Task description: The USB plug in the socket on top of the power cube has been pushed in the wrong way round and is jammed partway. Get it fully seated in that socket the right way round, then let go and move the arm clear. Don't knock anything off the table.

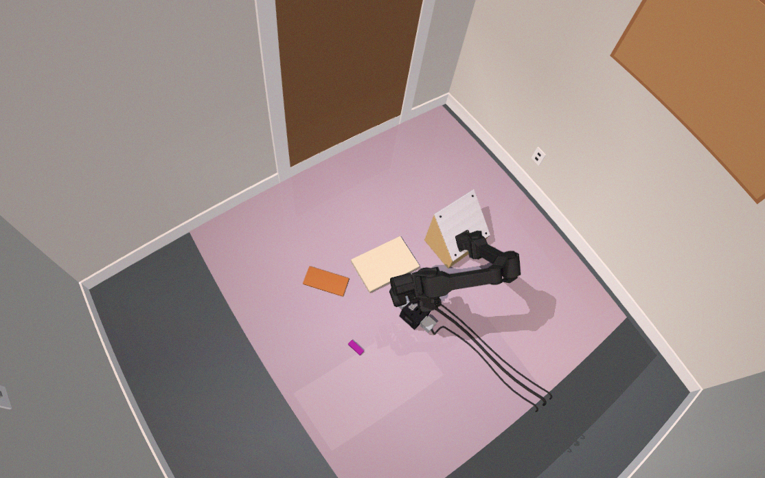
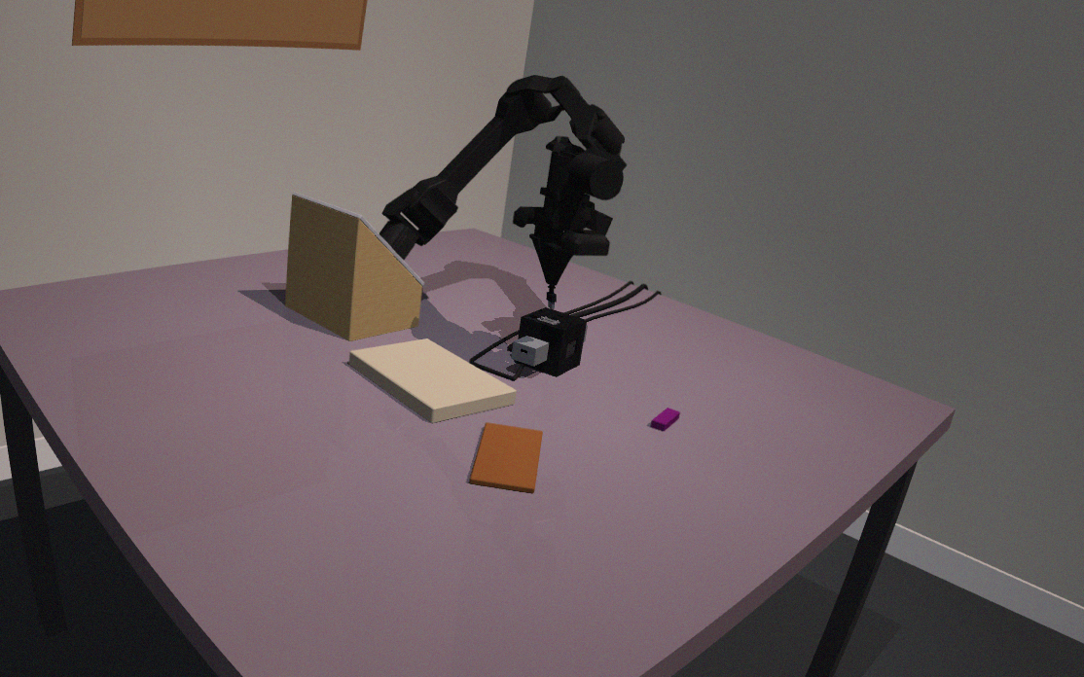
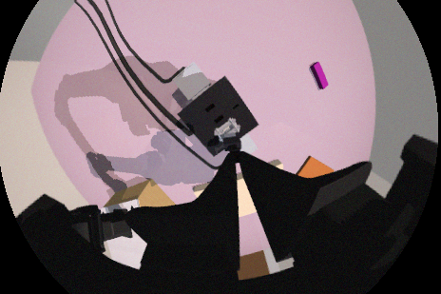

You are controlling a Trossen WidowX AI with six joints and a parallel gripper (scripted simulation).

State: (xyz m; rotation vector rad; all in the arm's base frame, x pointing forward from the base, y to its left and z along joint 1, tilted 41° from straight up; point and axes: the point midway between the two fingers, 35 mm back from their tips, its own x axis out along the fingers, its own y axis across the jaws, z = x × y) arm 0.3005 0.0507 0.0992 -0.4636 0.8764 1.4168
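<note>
Now: gripper tip 2 cm above the USB plug. From my gripper tip the other things lie so: magenta block 24 cm ahead, 13 cm below, 2 cm to the left; cream slab 20 cm to the right, 12 cm below, 2 cm behind; orange pad 25 cm to the right, 20 cm ahead, 13 cm below.
</note>
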